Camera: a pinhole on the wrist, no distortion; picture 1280 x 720 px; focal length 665.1 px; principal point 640.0 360.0 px. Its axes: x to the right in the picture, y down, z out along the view. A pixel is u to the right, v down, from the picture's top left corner.
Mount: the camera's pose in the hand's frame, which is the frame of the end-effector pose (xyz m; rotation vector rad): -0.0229 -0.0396 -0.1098 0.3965 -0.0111 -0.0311
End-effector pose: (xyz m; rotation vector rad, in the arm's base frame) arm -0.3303 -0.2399 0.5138 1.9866 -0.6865 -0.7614
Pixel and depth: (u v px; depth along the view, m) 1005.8 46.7 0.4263
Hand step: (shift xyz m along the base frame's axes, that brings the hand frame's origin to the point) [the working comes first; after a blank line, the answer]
In the camera's frame: 0.2345 -0.2008 0.4263

0.0485 -0.0663 -0.4827
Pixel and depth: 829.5 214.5 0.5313
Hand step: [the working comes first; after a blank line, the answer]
In the camera's frame: 0.1514 -0.1162 0.5313

-0.1073 -0.0950 -0.4829
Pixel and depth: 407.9 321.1 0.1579
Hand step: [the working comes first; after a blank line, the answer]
In the camera's frame: -0.0551 -0.0092 0.1579

-0.0582 0.0902 -0.0869
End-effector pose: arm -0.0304 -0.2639 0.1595 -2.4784 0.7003 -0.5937
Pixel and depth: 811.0 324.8 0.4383
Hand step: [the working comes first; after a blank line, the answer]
In the camera's frame: 0.1127 -0.0232 0.4383

0.2966 0.2239 -0.0712
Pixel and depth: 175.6 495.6 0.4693
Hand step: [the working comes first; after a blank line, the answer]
In the camera's frame: -0.3277 0.0957 0.4693

-0.0440 0.4158 -0.3082
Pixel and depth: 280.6 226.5 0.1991
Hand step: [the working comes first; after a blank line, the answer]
In the camera's frame: -0.1076 -0.0400 0.1991

-0.0203 0.2088 0.0023
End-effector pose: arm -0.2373 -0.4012 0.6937 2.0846 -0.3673 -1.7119
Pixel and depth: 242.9 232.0 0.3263
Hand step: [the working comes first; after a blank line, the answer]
In the camera's frame: -0.1948 -0.0628 0.3263

-0.2216 0.2680 0.0659
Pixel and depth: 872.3 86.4 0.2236
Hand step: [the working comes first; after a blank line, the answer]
In the camera's frame: 0.0781 -0.0920 0.2236

-0.0621 0.1561 -0.1530
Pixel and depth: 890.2 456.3 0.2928
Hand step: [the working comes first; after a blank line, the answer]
In the camera's frame: 0.1101 0.0424 0.2928

-0.1624 0.0386 -0.1556
